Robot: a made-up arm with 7 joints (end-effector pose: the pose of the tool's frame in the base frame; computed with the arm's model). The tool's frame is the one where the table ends. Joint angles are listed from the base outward.
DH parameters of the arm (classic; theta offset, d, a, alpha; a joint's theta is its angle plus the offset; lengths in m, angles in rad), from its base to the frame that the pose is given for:
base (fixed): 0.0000 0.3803 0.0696 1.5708
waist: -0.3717 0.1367 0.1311 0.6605
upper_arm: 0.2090 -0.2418 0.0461 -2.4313
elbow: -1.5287 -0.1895 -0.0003 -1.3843
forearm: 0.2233 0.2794 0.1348 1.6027
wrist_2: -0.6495 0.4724 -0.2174 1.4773
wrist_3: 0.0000 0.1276 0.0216 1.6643
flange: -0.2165 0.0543 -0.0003 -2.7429
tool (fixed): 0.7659 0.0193 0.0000 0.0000
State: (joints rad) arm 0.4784 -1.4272 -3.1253 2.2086 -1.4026 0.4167 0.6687
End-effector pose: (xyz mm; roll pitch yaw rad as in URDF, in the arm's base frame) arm -453.6 -355.0 572.3 -1.1066 0.9348 2.2136
Working (the frame after each row of the table, in the pose's form):
after base (fixed): 69.6 0.0 380.3 1.5708 0.0000 0.0000
after waist: 200.0 -136.7 394.3 2.2313 -0.1067 0.0000
after upper_arm: 203.6 80.8 509.5 0.1638 0.7756 0.9380
after elbow: 101.5 -6.7 375.9 -0.6078 -0.1577 2.4355
after forearm: 49.5 -266.7 536.9 1.9844 0.5082 -1.3650
after wrist_2: -433.2 -450.6 476.2 -0.5063 0.5050 1.3573
after wrist_3: -486.4 -368.2 560.6 1.4181 0.6614 1.8224
after flange: -435.6 -350.2 567.2 -1.2952 0.2133 1.8905

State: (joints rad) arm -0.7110 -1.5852 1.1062 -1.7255 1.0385 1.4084 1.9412
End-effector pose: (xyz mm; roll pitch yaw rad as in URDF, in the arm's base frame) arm 352.0 -71.5 776.9 1.5449 -0.0385 -0.8869
Working (the frame after each row of the table, in the pose's form):
after base (fixed): 69.6 0.0 380.3 1.5708 0.0000 0.0000
after waist: 131.1 -136.7 264.5 2.2313 1.0827 0.0000
after upper_arm: 234.7 82.0 309.5 1.9338 0.5635 2.3492
after elbow: 83.5 -16.9 366.6 0.7257 0.9462 2.6009
after forearm: 142.8 281.1 429.1 0.5415 0.4587 0.4426
after wrist_2: 259.3 -11.3 843.0 2.1367 0.2366 0.7835
after wrist_3: 337.4 -101.7 793.2 -2.0869 -0.8818 -0.1997
after flange: 367.0 -59.3 776.4 1.5361 0.7271 -0.9109

